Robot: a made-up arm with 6 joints.
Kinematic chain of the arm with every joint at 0, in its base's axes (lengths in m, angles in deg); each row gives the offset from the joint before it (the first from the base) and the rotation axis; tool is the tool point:
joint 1: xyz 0 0 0.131 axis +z
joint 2: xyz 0 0 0 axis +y
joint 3: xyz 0 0 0.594 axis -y
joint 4: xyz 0 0 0 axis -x
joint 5: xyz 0.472 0 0 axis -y
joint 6: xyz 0 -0.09 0 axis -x
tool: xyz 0 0 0
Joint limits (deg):
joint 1: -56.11..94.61
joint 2: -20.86..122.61
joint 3: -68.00..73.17
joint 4: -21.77..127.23
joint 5: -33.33..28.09
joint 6: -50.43..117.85
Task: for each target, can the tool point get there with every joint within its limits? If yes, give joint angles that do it. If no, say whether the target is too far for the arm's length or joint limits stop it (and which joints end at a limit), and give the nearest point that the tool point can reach.
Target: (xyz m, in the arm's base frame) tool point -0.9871 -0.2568 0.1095
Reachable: no: joint limits stop it (at a limit: joint 1, joint 2, joint 3) | nearest point -0.0523 -0.0819 -0.0895 | short by 0.972 m
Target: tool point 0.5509 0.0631 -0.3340
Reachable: yes | joints 10.66 88.83 -15.76 63.68 12.89 -14.44
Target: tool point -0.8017 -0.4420 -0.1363
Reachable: no: joint limits stop it (at a limit: joint 1, joint 2) | nearest point -0.0578 -0.0753 -0.1463 | short by 0.829 m
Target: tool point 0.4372 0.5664 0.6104
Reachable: yes | joints 52.18 23.76 5.28 91.27 -17.44 0.91
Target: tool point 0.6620 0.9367 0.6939
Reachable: no: too far | nearest point 0.5560 0.7867 0.6037 | short by 0.205 m
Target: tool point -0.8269 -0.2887 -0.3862
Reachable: no: joint limits stop it (at a limit: joint 1, joint 2) | nearest point -0.0496 -0.0876 -0.3134 | short by 0.806 m
